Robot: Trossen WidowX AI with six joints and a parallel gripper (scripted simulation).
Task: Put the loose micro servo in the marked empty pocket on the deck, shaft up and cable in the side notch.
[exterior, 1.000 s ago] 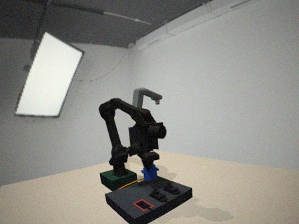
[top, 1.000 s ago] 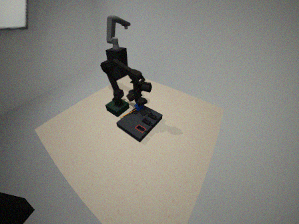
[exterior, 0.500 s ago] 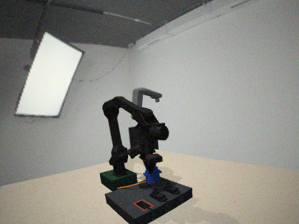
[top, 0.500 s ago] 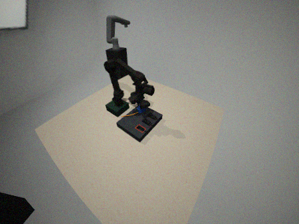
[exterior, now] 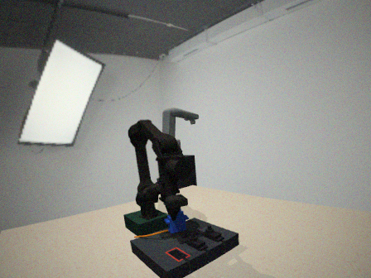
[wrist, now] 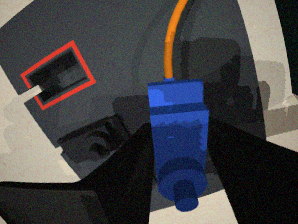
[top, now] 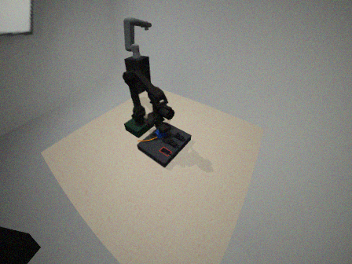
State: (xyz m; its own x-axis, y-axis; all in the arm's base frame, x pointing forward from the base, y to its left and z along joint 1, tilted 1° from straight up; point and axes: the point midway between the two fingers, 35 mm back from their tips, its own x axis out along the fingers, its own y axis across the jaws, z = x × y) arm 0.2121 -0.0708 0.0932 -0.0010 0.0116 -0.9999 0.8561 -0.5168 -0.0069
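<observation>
Now: gripper tip 1 cm past the dark deck, 2 cm to the right of it and 10 cm above it.
</observation>
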